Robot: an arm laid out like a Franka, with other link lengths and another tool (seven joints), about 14 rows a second.
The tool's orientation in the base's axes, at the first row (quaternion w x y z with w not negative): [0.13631, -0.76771, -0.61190, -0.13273]
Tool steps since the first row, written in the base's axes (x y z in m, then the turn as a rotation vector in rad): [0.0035, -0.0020, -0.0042, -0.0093, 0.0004, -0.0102]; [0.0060, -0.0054, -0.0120, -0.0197, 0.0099, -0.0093]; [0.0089, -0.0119, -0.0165, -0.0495, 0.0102, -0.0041]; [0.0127, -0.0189, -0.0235, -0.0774, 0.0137, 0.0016]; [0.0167, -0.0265, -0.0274, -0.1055, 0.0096, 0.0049]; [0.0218, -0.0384, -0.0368, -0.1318, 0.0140, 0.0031]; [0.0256, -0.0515, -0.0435, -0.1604, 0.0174, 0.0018]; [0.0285, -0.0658, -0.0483, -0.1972, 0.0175, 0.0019]
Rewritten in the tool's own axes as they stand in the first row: [-0.0026, 0.0040, 0.0033, -0.0054, -0.0087, 0.0093]; [-0.0080, 0.0076, 0.0093, 0.0012, -0.0209, 0.0116]; [-0.0149, 0.0120, 0.0112, -0.0030, -0.0503, 0.0058]; [-0.0230, 0.0175, 0.0152, -0.0037, -0.0785, 0.0007]; [-0.0305, 0.0232, 0.0162, -0.0123, -0.1052, -0.0049]; [-0.0436, 0.0312, 0.0207, -0.0147, -0.1317, -0.0025]; [-0.0571, 0.0380, 0.0222, -0.0182, -0.1603, -0.0011]; [-0.0712, 0.0442, 0.0214, -0.0261, -0.1962, -0.0025]
